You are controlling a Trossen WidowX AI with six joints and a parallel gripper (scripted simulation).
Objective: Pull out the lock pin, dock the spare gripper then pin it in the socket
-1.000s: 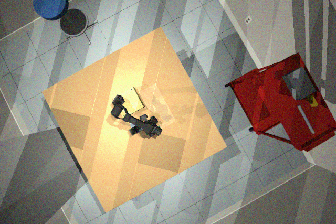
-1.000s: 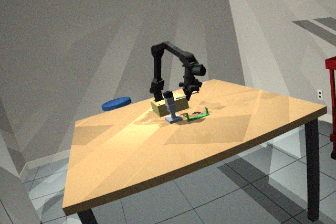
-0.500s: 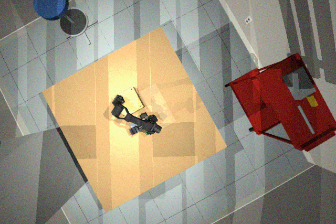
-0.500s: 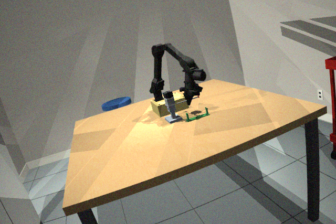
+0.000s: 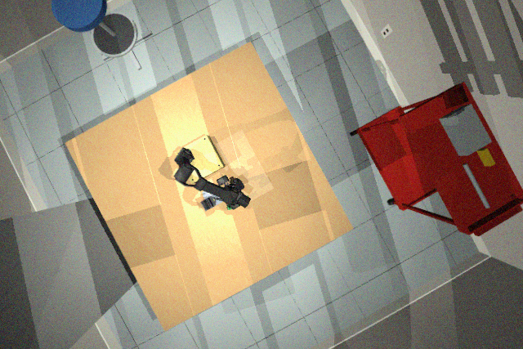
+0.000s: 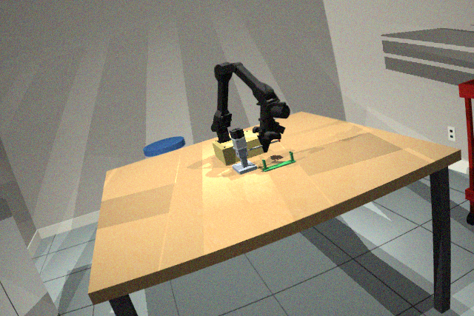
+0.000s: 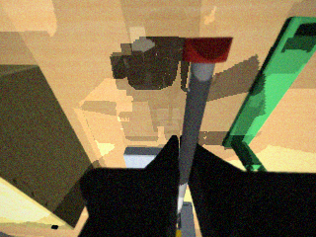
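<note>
The socket lies 10 mm behind my gripper tip, 100 mm to the right of it and 10 mm above it. The rest, counted from my gripper tip: green cradle: 90 mm ahead, 20 mm to the left, 20 mm below; spare gripper: 100 mm to the right, 80 mm above.
</note>
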